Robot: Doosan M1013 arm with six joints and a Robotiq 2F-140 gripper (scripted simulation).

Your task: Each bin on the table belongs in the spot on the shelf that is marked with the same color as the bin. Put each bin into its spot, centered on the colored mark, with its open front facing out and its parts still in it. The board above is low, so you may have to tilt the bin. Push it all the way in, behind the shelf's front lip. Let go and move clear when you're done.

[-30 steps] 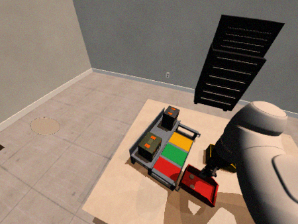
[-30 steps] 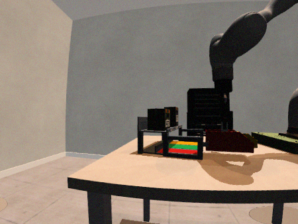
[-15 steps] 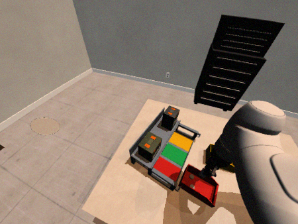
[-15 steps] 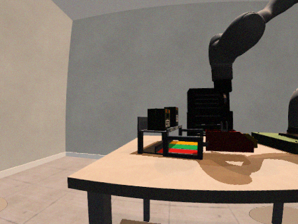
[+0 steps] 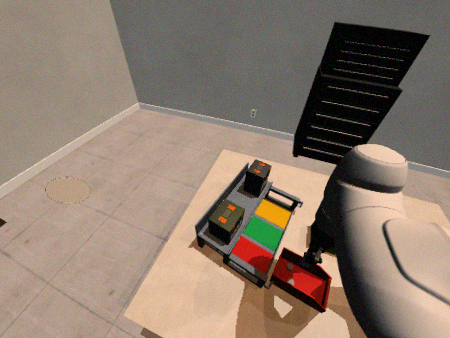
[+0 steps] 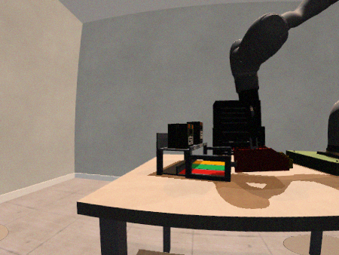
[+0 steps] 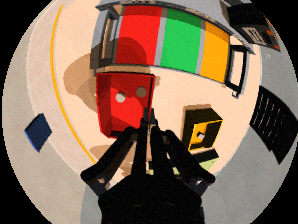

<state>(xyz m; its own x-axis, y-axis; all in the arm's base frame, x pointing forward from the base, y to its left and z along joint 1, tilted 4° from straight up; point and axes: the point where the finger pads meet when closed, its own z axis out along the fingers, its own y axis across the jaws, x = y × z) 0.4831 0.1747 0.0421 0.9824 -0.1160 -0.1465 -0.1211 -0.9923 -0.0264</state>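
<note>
The red bin lies 50 mm to the left of my hand and 40 mm below it. From my hand the other things lie so: yellow bin 120 mm behind, 170 mm to the right, 70 mm below; dark box 250 mm ahead, 220 mm to the right, 50 mm above.
</note>
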